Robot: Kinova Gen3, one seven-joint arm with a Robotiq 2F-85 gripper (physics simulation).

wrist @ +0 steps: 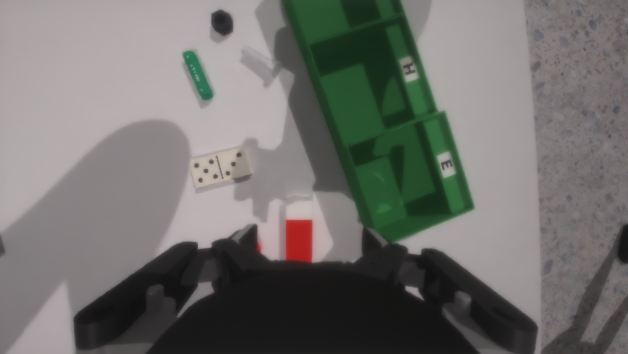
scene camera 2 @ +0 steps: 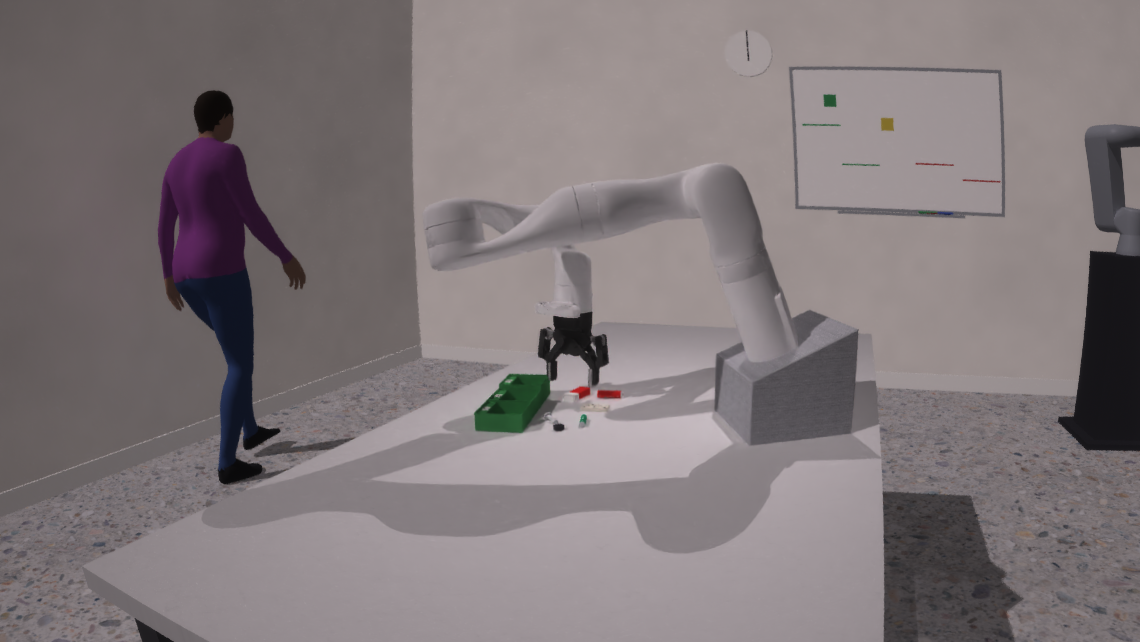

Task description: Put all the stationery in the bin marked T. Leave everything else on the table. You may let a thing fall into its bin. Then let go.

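Where they show: gripper, fingertip midpoint: (wrist: 310, 237) (scene camera 2: 572, 383); arm's base, origin of the base link: (scene camera 2: 772, 349).
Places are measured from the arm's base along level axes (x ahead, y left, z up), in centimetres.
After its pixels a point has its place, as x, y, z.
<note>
My gripper (scene camera 2: 572, 377) {40.0, -9.6, -10.5} (wrist: 310, 237) {40.0, -9.6, -10.5} is open and empty, pointing down above a red-and-white eraser (scene camera 2: 581, 392) {38.1, -9.4, -12.2} (wrist: 299, 240) {39.0, -10.2, -12.1}. The eraser lies flat on the table; in the wrist view it shows between the fingertips, its near end hidden by the gripper body. A green tray (scene camera 2: 498, 422) {44.7, 14.5, -11.6} (wrist: 425, 220) {49.9, -10.0, -10.6} of joined bins stands beside it. In the wrist view the labels H (wrist: 408, 69) {50.2, 2.7, -10.5} and E (wrist: 446, 164) {51.9, -5.5, -9.8} show on two bins. A third bin is partly in view at the top edge, its label out of sight. The letter T does not show.
A red battery (scene camera 2: 608, 393) {32.7, -10.2, -12.3} (wrist: 258, 247) {35.0, -10.5, -12.9} lies beside the eraser, mostly hidden by a finger in the wrist view. Also on the table lie a domino (scene camera 2: 595, 407) {32.6, -1.7, -12.7} (wrist: 221, 168) {33.2, -2.7, -12.7}, a green battery (scene camera 2: 583, 419) {32.1, 6.7, -12.3} (wrist: 198, 75) {32.7, 5.5, -12.4}, a grey bolt (wrist: 260, 64) {38.1, 5.9, -12.7} and a black nut (scene camera 2: 558, 427) {35.1, 11.0, -12.7} (wrist: 222, 22) {35.5, 9.9, -12.5}.
</note>
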